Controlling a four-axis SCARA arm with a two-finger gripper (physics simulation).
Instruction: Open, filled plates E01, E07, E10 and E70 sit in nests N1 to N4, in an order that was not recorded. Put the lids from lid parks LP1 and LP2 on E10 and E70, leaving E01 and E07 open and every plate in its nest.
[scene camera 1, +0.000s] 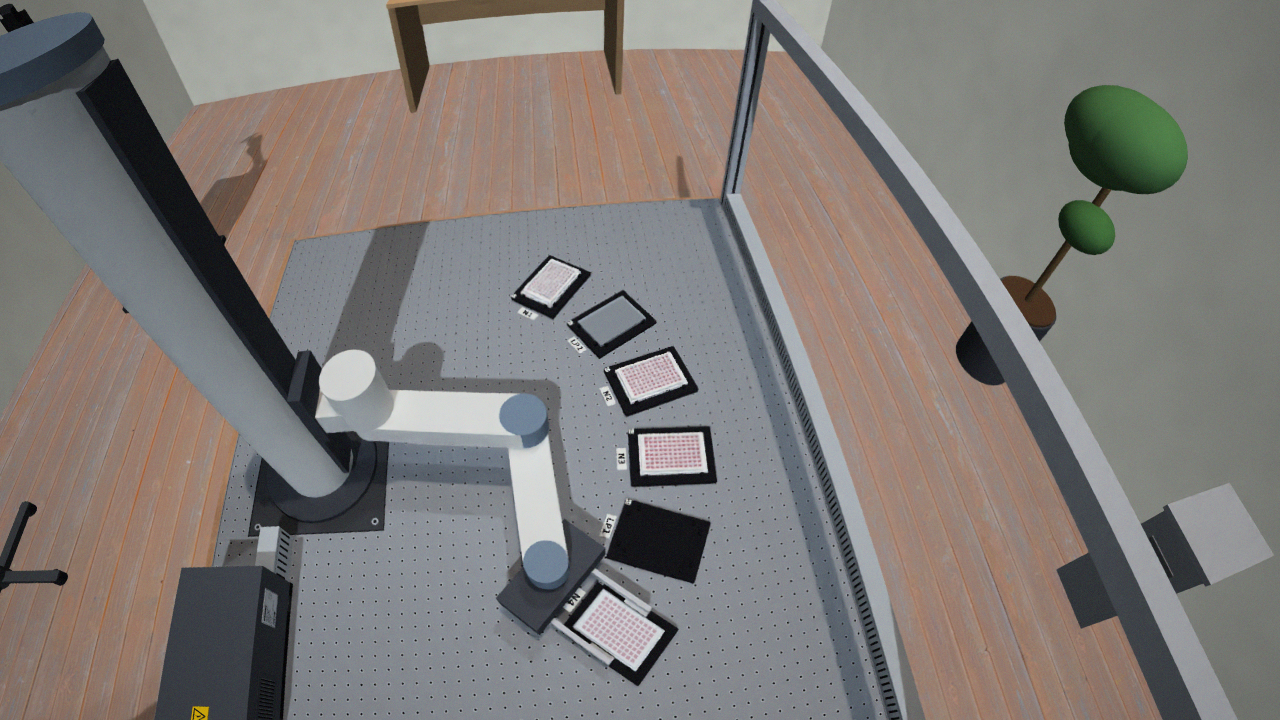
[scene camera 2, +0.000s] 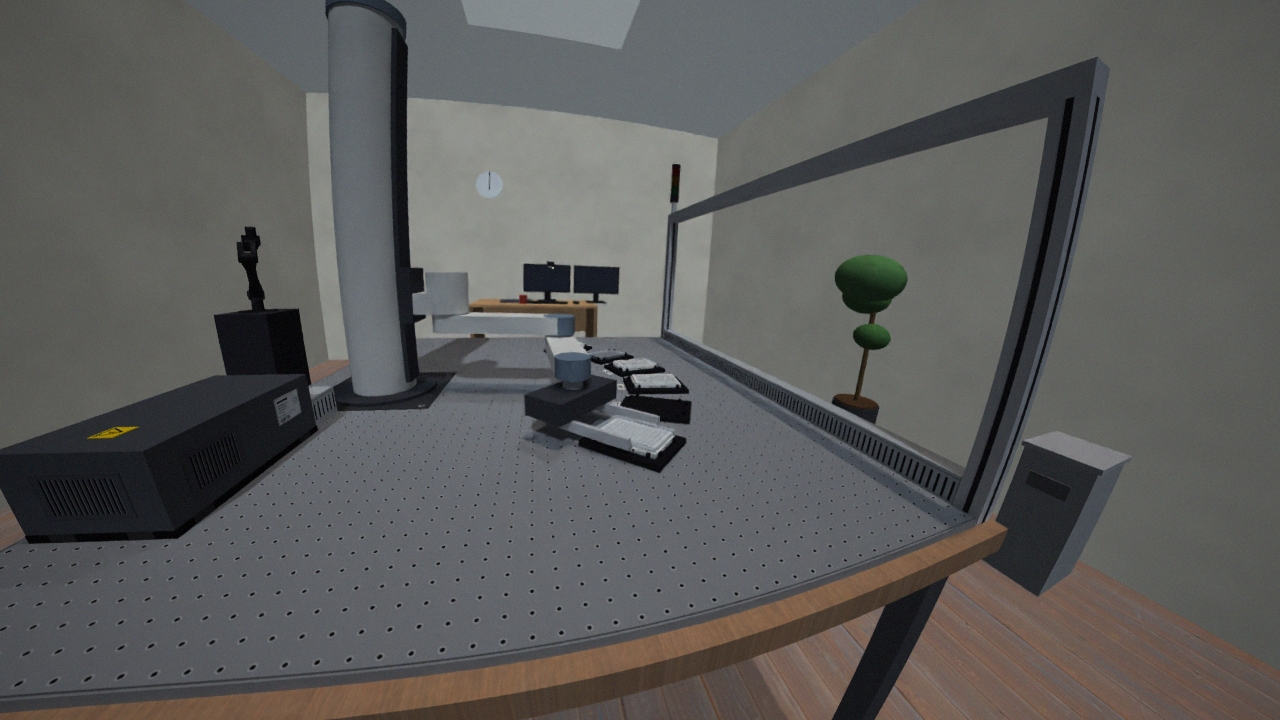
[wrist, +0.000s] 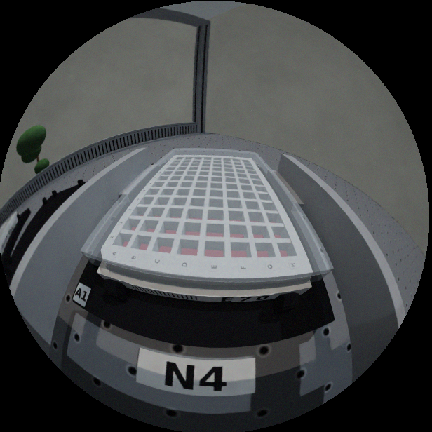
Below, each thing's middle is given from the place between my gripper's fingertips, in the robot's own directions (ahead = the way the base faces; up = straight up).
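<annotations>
Lid park LP2 (scene camera 1: 600, 352) is 60 mm ahead of my hand, 690 mm to the left of it and 30 mm below it, and going by their middles, of the things named here it's the farthest from my hand. Lid park LP1 (scene camera 1: 661, 541) is 80 mm ahead of my hand, 170 mm to the left of it and 30 mm below it. As for nest N3 (scene camera 1: 710, 477), it's 130 mm ahead of my hand, 340 mm to the left of it and 30 mm below it. The nest N4 (scene camera 2: 658, 464) is 20 mm behind my hand, 20 mm to the left of it and 30 mm below it; going by their middles, of the things named here that nest N4 is the nearest to my hand.
</annotations>
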